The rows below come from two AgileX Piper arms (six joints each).
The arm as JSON. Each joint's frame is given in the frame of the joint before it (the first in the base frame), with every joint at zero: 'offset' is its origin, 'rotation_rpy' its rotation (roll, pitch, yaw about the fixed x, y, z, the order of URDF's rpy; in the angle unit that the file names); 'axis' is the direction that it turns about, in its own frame. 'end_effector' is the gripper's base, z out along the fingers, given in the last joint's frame.
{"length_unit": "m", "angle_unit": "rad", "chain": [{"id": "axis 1", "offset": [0.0, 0.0, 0.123], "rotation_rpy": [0.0, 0.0, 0.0], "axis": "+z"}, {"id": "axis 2", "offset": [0.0, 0.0, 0.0], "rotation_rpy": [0.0, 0.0, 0.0], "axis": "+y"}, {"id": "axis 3", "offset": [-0.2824, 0.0, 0.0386], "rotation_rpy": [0.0, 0.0, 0.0], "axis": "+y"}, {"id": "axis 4", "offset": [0.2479, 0.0, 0.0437], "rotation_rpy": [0.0, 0.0, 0.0], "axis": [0.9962, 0.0, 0.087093]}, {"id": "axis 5", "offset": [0.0, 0.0, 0.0], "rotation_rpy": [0.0, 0.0, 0.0], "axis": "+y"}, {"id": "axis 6", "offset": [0.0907, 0.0, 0.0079], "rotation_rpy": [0.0, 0.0, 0.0], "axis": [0.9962, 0.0, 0.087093]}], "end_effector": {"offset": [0.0, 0.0, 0.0], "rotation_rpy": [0.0, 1.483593, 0.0]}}
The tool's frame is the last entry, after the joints.
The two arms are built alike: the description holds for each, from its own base.
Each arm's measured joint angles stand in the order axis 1, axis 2, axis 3, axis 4, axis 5, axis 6.
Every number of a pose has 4 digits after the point. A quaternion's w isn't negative.
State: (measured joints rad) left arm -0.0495 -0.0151 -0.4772 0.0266 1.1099 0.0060; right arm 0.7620 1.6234 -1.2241 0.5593 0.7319 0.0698
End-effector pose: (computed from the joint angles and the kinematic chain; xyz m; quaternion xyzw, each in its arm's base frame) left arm -0.0065 0.0025 0.2670 0.0233 0.8673 0.0025 0.4972; right arm 0.2290 0.2632 0.2770 -0.1735 0.9239 0.3129 0.1354
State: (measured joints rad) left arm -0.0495 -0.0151 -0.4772 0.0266 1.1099 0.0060; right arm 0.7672 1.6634 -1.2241 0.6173 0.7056 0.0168
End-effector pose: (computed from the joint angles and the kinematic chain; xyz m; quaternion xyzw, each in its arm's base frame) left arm -0.0065 0.0025 0.2670 0.0233 0.8673 0.0025 0.4972; right arm 0.2325 0.2717 0.2656 -0.1761 0.9211 0.3227 0.1282
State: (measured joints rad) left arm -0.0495 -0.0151 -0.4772 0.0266 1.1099 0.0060; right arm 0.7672 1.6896 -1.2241 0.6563 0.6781 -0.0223
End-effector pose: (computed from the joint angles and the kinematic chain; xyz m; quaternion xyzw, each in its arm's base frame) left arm -0.0065 0.0025 0.2670 0.0233 0.8673 0.0025 0.4972; right arm 0.2365 0.2764 0.2584 -0.1755 0.9187 0.3292 0.1299
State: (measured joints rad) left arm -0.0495 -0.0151 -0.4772 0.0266 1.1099 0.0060; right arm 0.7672 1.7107 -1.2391 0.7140 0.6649 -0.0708
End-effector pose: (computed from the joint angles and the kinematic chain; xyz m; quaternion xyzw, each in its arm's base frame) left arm -0.0065 0.0025 0.2670 0.0233 0.8673 0.0025 0.4972; right arm 0.2399 0.2825 0.2573 -0.1763 0.9125 0.3449 0.1318
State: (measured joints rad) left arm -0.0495 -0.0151 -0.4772 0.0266 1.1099 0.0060; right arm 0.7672 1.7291 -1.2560 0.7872 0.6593 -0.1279
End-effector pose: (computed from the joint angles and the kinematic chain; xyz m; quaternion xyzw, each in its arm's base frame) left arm -0.0065 0.0025 0.2670 0.0233 0.8673 0.0025 0.4972; right arm 0.2425 0.2888 0.2582 -0.1771 0.9043 0.3655 0.1317
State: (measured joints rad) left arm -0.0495 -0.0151 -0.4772 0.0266 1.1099 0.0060; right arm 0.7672 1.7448 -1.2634 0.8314 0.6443 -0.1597
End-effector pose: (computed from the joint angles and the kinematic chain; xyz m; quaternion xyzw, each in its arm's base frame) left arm -0.0065 0.0025 0.2670 0.0233 0.8673 0.0025 0.4972; right arm 0.2454 0.2928 0.2564 -0.1730 0.9003 0.3763 0.1342
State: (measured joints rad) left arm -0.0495 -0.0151 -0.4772 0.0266 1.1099 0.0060; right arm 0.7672 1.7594 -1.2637 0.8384 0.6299 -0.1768
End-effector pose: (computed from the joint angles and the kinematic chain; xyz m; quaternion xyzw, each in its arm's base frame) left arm -0.0065 0.0025 0.2670 0.0233 0.8673 0.0025 0.4972; right arm 0.2480 0.2945 0.2515 -0.1742 0.9005 0.3740 0.1374
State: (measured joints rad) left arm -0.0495 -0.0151 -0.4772 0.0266 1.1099 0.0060; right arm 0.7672 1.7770 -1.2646 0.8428 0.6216 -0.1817
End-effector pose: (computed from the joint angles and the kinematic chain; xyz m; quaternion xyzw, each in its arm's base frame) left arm -0.0065 0.0025 0.2670 0.0233 0.8673 0.0025 0.4972; right arm 0.2503 0.2964 0.2454 -0.1718 0.9026 0.3710 0.1350
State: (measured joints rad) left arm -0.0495 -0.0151 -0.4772 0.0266 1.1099 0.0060; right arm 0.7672 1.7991 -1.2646 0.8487 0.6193 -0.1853
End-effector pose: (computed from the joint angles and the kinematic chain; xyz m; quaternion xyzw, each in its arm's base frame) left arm -0.0065 0.0025 0.2670 0.0233 0.8673 0.0025 0.4972; right arm 0.2523 0.2984 0.2371 -0.1690 0.9058 0.3670 0.1274
